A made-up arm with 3 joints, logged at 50 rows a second.
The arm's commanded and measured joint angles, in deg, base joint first. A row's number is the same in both.
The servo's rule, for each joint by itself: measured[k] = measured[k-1] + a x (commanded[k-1-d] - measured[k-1]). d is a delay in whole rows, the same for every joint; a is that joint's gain. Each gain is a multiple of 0.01, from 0.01 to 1. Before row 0 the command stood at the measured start. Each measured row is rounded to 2 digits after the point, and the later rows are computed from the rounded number. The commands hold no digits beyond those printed.
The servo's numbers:
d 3
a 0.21 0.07 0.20
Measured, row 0:
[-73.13, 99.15, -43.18]
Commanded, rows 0 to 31:
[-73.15, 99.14, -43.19]
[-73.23, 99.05, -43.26]
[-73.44, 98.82, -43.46]
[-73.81, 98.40, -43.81]
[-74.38, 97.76, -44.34]
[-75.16, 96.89, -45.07]
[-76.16, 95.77, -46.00]
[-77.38, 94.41, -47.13]
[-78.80, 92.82, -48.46]
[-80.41, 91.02, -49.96]
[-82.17, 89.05, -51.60]
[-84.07, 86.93, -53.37]
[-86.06, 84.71, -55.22]
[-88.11, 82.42, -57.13]
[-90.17, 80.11, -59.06]
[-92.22, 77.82, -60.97]
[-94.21, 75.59, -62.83]
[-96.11, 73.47, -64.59]
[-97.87, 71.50, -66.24]
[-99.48, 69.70, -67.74]
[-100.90, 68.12, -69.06]
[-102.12, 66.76, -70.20]
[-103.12, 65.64, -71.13]
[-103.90, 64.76, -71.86]
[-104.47, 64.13, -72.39]
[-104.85, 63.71, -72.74]
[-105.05, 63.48, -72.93]
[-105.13, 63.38, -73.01]
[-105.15, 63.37, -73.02]
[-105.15, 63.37, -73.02]
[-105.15, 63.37, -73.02]
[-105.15, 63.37, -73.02]
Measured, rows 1 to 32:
[-73.13, 99.15, -43.18]
[-73.13, 99.15, -43.18]
[-73.13, 99.15, -43.18]
[-73.13, 99.15, -43.18]
[-73.15, 99.14, -43.20]
[-73.21, 99.12, -43.25]
[-73.34, 99.07, -43.36]
[-73.56, 98.98, -43.56]
[-73.90, 98.83, -43.86]
[-74.37, 98.62, -44.29]
[-75.00, 98.33, -44.86]
[-75.80, 97.94, -45.58]
[-76.77, 97.46, -46.46]
[-77.90, 96.87, -47.49]
[-79.20, 96.17, -48.67]
[-80.64, 95.37, -49.98]
[-82.21, 94.46, -51.41]
[-83.88, 93.46, -52.94]
[-85.63, 92.37, -54.55]
[-87.43, 91.20, -56.21]
[-89.25, 89.96, -57.89]
[-91.06, 88.67, -59.56]
[-92.83, 87.34, -61.20]
[-94.52, 85.99, -62.77]
[-96.12, 84.64, -64.26]
[-97.59, 83.31, -65.63]
[-98.92, 82.01, -66.88]
[-100.09, 80.76, -67.98]
[-101.09, 79.57, -68.93]
[-101.92, 78.44, -69.73]
[-102.59, 77.39, -70.39]
[-103.13, 76.41, -70.92]

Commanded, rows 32 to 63:
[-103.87, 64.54, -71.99]
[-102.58, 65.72, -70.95]
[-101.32, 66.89, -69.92]
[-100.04, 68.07, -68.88]
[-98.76, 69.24, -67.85]
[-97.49, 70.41, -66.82]
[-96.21, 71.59, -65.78]
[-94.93, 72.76, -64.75]
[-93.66, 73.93, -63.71]
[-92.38, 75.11, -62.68]
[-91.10, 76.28, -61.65]
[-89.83, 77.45, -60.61]
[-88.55, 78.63, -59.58]
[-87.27, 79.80, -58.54]
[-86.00, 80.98, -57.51]
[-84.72, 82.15, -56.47]
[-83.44, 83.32, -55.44]
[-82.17, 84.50, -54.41]
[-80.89, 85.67, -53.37]
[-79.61, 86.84, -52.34]
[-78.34, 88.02, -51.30]
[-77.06, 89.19, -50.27]
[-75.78, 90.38, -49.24]
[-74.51, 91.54, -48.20]
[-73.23, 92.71, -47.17]
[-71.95, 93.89, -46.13]
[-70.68, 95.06, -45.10]
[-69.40, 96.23, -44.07]
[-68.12, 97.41, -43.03]
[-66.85, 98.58, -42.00]
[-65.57, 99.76, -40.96]
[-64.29, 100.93, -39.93]
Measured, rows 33 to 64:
[-103.55, 75.50, -71.34]
[-103.89, 74.65, -71.68]
[-104.15, 73.86, -71.95]
[-104.09, 73.21, -71.96]
[-103.77, 72.69, -71.76]
[-103.26, 72.28, -71.39]
[-102.58, 71.99, -70.89]
[-101.78, 71.80, -70.28]
[-100.88, 71.70, -69.59]
[-99.90, 71.69, -68.83]
[-98.86, 71.76, -68.01]
[-97.77, 71.91, -67.15]
[-96.64, 72.13, -66.26]
[-95.48, 72.42, -65.34]
[-94.29, 72.77, -64.39]
[-93.08, 73.18, -63.43]
[-91.86, 73.64, -62.45]
[-90.63, 74.15, -61.46]
[-89.39, 74.71, -60.46]
[-88.14, 75.31, -59.46]
[-86.89, 75.95, -58.45]
[-85.63, 76.63, -57.43]
[-84.37, 77.34, -56.41]
[-83.10, 78.09, -55.39]
[-81.83, 78.87, -54.37]
[-80.56, 79.68, -53.34]
[-79.29, 80.51, -52.31]
[-78.02, 81.36, -51.28]
[-76.75, 82.24, -50.25]
[-75.48, 83.14, -49.22]
[-74.20, 84.06, -48.19]
[-72.92, 84.99, -47.16]

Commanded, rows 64 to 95:
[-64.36, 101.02, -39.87]
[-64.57, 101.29, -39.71]
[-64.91, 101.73, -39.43]
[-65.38, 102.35, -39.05]
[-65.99, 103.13, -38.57]
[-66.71, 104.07, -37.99]
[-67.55, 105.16, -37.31]
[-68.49, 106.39, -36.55]
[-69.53, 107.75, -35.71]
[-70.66, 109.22, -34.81]
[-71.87, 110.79, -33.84]
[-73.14, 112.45, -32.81]
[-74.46, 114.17, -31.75]
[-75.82, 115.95, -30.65]
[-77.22, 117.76, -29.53]
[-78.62, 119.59, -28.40]
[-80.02, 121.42, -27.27]
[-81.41, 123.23, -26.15]
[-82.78, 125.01, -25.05]
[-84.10, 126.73, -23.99]
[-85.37, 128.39, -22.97]
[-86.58, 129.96, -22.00]
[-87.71, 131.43, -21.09]
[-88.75, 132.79, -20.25]
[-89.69, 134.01, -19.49]
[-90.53, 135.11, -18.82]
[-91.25, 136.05, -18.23]
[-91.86, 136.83, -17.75]
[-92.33, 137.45, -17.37]
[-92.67, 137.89, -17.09]
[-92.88, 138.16, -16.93]
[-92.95, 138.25, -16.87]
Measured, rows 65 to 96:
[-71.65, 85.94, -46.13]
[-70.37, 86.91, -45.10]
[-69.09, 87.89, -44.07]
[-68.10, 88.81, -43.23]
[-67.36, 89.68, -42.53]
[-66.85, 90.52, -41.91]
[-66.54, 91.35, -41.34]
[-66.42, 92.17, -40.79]
[-66.48, 93.00, -40.23]
[-66.70, 93.85, -39.65]
[-67.08, 94.73, -39.03]
[-67.59, 95.64, -38.37]
[-68.23, 96.59, -37.66]
[-68.99, 97.58, -36.90]
[-69.86, 98.62, -36.08]
[-70.83, 99.71, -35.21]
[-71.88, 100.85, -34.30]
[-73.00, 102.03, -33.35]
[-74.18, 103.26, -32.36]
[-75.41, 104.53, -31.34]
[-76.67, 105.84, -30.30]
[-77.95, 107.18, -29.25]
[-79.24, 108.55, -28.20]
[-80.53, 109.94, -27.15]
[-81.80, 111.34, -26.12]
[-83.04, 112.75, -25.11]
[-84.24, 114.15, -24.14]
[-85.38, 115.54, -23.21]
[-86.46, 116.91, -22.33]
[-87.47, 118.25, -21.51]
[-88.39, 119.55, -20.76]
[-89.22, 120.80, -20.08]

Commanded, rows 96 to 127:
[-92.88, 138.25, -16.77]
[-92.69, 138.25, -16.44]
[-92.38, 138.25, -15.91]
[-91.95, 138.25, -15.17]
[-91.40, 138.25, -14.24]
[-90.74, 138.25, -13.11]
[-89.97, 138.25, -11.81]
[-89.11, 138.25, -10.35]
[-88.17, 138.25, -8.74]
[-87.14, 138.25, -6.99]
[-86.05, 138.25, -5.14]
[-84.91, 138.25, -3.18]
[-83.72, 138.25, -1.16]
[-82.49, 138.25, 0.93]
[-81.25, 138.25, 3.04]
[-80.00, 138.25, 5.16]
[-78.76, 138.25, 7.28]
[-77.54, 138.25, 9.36]
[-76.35, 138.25, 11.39]
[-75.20, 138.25, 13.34]
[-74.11, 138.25, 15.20]
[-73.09, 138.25, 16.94]
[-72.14, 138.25, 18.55]
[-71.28, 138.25, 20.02]
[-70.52, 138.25, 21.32]
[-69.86, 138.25, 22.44]
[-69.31, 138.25, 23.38]
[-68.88, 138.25, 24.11]
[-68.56, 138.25, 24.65]
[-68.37, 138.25, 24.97]
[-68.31, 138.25, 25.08]
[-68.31, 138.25, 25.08]
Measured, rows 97 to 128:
[-89.94, 122.00, -19.48]
[-90.56, 123.13, -18.97]
[-91.06, 124.19, -18.55]
[-91.44, 125.17, -18.19]
[-91.70, 126.09, -17.84]
[-91.84, 126.94, -17.45]
[-91.86, 127.73, -16.99]
[-91.76, 128.47, -16.44]
[-91.55, 129.15, -15.77]
[-91.22, 129.79, -14.98]
[-90.78, 130.38, -14.05]
[-90.23, 130.93, -12.99]
[-89.58, 131.44, -11.79]
[-88.84, 131.92, -10.46]
[-88.01, 132.36, -9.00]
[-87.11, 132.77, -7.43]
[-86.14, 133.15, -5.76]
[-85.11, 133.51, -4.00]
[-84.04, 133.84, -2.17]
[-82.93, 134.15, -0.28]
[-81.80, 134.44, 1.65]
[-80.66, 134.71, 3.60]
[-79.51, 134.96, 5.55]
[-78.38, 135.19, 7.48]
[-77.27, 135.40, 9.37]
[-76.19, 135.60, 11.21]
[-75.16, 135.79, 12.97]
[-74.19, 135.96, 14.64]
[-73.28, 136.12, 16.20]
[-72.45, 136.27, 17.64]
[-71.70, 136.41, 18.93]
[-71.04, 136.54, 20.07]

